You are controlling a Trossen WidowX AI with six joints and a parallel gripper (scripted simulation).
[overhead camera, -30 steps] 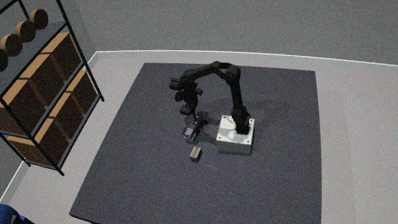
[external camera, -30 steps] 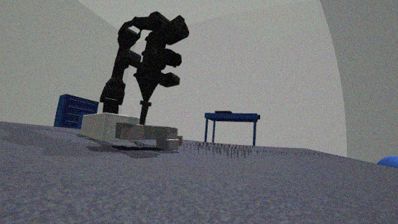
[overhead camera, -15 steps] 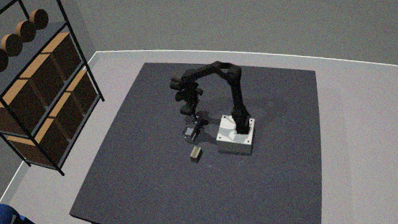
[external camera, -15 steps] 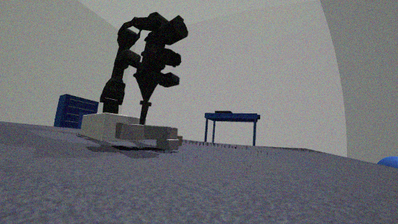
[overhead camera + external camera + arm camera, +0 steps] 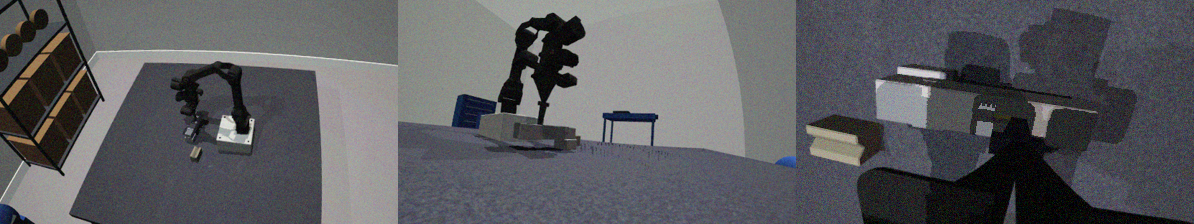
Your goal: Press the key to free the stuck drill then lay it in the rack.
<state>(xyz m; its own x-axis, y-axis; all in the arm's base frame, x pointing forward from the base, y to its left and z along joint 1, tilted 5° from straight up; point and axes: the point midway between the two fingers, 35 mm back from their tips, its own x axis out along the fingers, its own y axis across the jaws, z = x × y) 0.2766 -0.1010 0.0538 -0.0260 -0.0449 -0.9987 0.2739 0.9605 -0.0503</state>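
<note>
Now: the black key 3 cm below my gripper tip. Round my gripper tip: drill: 7 cm below, 6 cm to the left, 1 cm ahead; then tan block: 22 cm to the left, 10 cm below, 2 cm behind.
</note>
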